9 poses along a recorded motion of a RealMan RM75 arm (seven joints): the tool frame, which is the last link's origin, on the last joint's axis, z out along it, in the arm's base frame.
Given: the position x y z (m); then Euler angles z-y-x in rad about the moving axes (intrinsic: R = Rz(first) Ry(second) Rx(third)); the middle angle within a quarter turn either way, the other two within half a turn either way.
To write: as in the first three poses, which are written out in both.
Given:
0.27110 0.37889 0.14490 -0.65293 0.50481 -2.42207
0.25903 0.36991 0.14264 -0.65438 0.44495 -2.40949
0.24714 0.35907 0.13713 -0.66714 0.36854 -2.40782
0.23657 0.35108 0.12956 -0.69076 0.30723 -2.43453
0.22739 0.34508 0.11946 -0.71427 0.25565 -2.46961
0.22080 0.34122 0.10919 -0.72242 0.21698 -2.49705
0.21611 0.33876 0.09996 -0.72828 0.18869 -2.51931
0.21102 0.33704 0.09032 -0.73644 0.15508 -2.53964
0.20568 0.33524 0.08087 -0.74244 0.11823 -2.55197
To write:
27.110 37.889 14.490 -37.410 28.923 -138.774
25.903 36.991 14.264 -37.493 25.494 -138.054
24.714 35.907 13.713 -38.224 21.116 -137.958
23.657 35.108 12.956 -39.578 17.603 -139.488
22.739 34.508 11.946 -40.925 14.648 -141.498
22.080 34.122 10.919 -41.392 12.432 -143.070
21.611 33.876 9.996 -41.727 10.811 -144.346
21.102 33.704 9.032 -42.195 8.885 -145.511
20.568 33.524 8.087 -42.539 6.774 -146.217

